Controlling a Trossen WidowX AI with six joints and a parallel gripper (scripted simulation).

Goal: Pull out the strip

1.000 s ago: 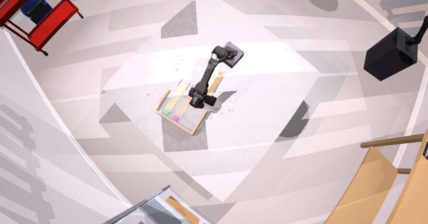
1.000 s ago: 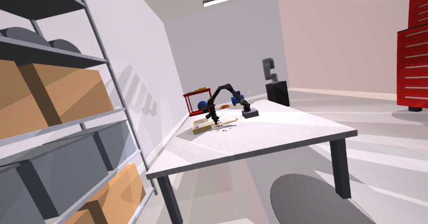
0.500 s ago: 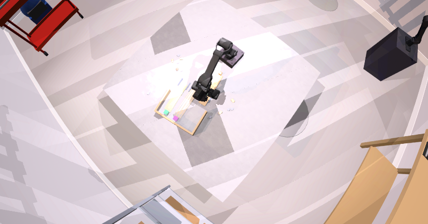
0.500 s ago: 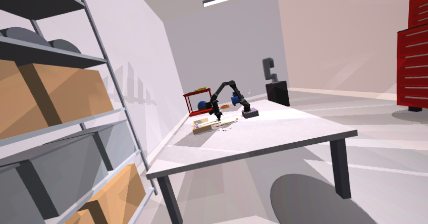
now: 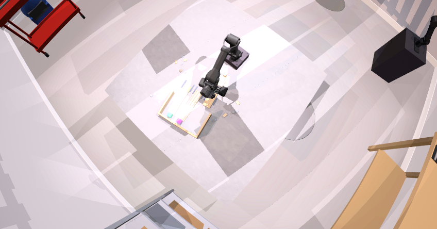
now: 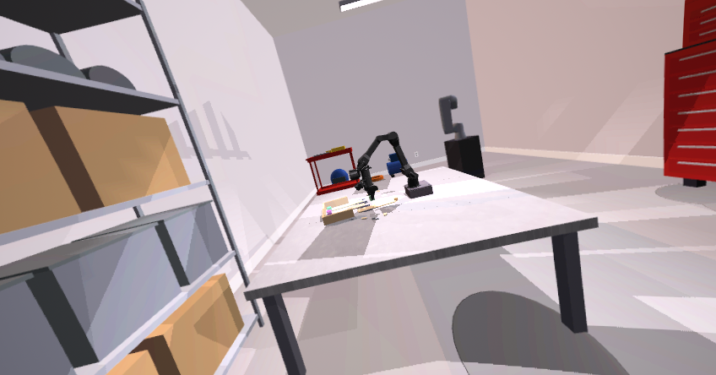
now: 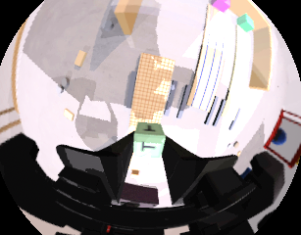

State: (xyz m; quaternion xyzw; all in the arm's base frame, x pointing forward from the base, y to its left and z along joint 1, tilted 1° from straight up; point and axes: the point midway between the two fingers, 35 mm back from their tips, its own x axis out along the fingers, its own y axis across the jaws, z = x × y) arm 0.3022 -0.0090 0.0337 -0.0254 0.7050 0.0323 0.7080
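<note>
The tan checked strip lies 2 cm behind my gripper tip and 5 cm below it. Also, from my gripper tip: labelled cube 1 cm above.
</note>
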